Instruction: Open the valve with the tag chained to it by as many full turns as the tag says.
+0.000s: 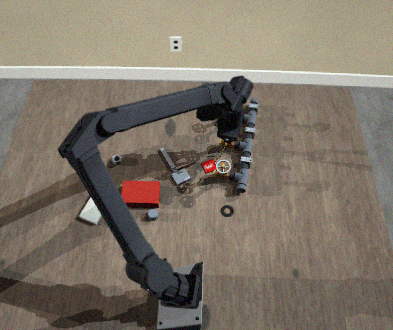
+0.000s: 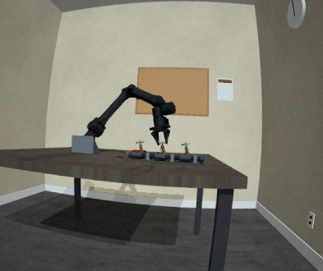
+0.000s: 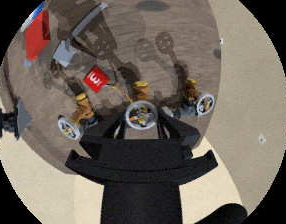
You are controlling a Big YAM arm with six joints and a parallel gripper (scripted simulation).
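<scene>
Right now my hand is 70 mm past the red tag, 40 mm to the right of it and 90 mm above it. The rest, counted from my hand: grey hammer-like tool 110 mm behind, 170 mm to the left, 90 mm below; then small grey cylinder 290 mm behind, 200 mm to the left, 80 mm below; then red block 230 mm behind, 260 mm to the left, 80 mm below.
</scene>
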